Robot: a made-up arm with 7 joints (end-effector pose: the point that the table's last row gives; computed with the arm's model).
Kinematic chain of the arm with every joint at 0, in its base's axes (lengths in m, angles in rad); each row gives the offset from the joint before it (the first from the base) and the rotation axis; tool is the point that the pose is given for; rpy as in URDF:
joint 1: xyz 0 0 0.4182 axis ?
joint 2: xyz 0 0 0 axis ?
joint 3: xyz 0 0 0.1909 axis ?
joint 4: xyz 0.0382 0 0 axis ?
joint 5: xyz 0.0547 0 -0.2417 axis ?
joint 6: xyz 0 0 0 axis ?
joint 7: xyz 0.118 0 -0.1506 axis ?
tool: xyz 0 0 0 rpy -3.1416 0 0
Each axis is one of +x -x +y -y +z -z.
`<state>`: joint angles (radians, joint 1 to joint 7).
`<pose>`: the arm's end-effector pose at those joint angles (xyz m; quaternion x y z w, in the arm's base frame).
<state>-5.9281 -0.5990 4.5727 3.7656 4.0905 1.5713 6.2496</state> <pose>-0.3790 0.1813 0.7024 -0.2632 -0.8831 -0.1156 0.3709</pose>
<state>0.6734 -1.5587 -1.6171 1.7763 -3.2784 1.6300 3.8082</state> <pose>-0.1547 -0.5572 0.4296 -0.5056 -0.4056 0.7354 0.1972</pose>
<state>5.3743 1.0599 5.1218 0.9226 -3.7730 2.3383 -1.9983</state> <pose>-0.0202 -0.4103 0.3189 0.5941 -0.2572 0.7555 0.1005</pose>
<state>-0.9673 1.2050 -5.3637 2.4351 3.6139 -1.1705 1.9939</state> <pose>0.3605 -0.0884 0.4362 -0.7848 -0.1376 -0.5036 0.3341</pose>
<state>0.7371 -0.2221 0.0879 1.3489 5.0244 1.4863 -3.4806</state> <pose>0.3447 0.1814 0.6268 -0.4613 0.6565 -0.5705 0.1754</pose>
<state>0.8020 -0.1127 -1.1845 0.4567 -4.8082 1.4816 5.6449</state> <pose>0.2830 0.0485 0.3183 -0.6623 0.2670 0.0308 0.6994</pose>
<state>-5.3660 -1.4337 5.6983 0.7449 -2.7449 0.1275 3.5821</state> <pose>0.2019 0.0546 0.6582 -0.4066 0.2814 -0.4998 0.7111</pose>
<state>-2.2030 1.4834 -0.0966 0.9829 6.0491 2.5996 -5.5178</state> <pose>-0.0455 0.0268 0.3063 -0.0116 0.0150 0.8133 0.5815</pose>
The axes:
joint 1: +z
joint 2: +y
joint 3: +z
joint 4: -y
joint 5: -z
joint 6: +y
joint 7: -z

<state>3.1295 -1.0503 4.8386 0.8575 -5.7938 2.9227 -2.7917</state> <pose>0.0091 0.0701 0.5140 0.6166 0.0168 0.3223 0.7181</pose>
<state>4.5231 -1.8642 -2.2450 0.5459 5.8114 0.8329 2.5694</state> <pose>-0.2486 -0.1671 0.2848 0.6300 0.1797 -0.0576 0.7533</pose>
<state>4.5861 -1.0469 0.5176 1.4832 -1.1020 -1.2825 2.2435</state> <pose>0.2719 0.1793 0.6716 -0.6626 -0.1472 -0.7311 0.0694</pose>
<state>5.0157 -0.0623 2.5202 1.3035 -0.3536 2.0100 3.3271</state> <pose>0.1493 0.2462 0.4061 0.4491 -0.7932 0.3841 0.1468</pose>
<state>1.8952 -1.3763 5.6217 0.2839 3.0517 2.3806 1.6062</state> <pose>0.1804 0.0607 0.6956 0.2768 -0.3771 0.8835 0.0221</pose>
